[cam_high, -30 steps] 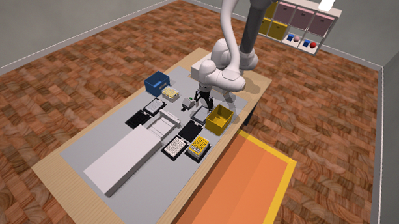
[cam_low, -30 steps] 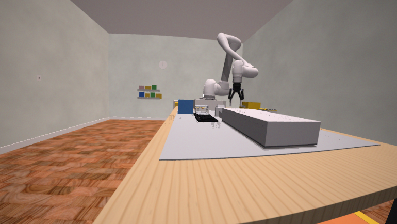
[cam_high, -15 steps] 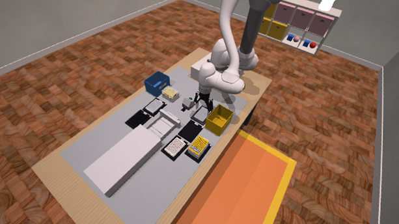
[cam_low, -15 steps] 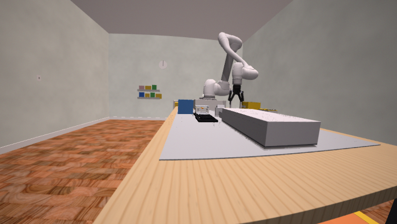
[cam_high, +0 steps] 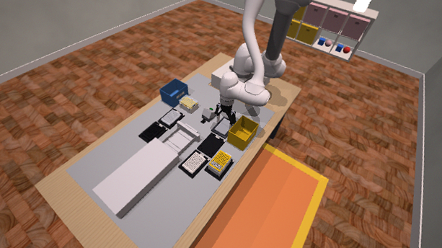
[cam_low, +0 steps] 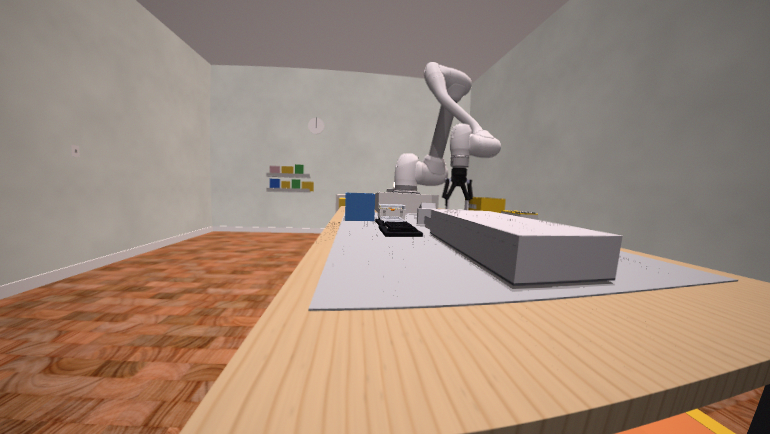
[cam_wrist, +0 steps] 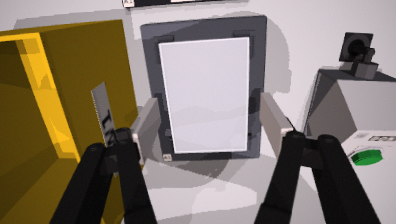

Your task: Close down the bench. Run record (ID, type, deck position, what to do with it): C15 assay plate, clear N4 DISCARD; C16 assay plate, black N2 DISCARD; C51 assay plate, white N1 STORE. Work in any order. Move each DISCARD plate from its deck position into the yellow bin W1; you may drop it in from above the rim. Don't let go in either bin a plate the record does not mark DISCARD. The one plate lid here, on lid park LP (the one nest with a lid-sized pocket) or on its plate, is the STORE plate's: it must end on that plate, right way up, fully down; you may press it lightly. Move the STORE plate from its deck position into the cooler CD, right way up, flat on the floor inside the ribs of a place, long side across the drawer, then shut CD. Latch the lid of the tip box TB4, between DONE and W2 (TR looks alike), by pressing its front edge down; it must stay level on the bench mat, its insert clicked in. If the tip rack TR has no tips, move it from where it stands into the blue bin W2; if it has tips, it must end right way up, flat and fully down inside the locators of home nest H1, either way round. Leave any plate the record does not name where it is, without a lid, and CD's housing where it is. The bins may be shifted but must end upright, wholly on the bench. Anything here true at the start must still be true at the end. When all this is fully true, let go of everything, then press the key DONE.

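Now: hand 40 mm above the plate lid. The rest, counted from my hand: grey lid park (60 mm below); then yellow bin W1 (30 mm behind, 150 mm to the left, 20 mm below); then done key (20 mm behind, 150 mm to the right).
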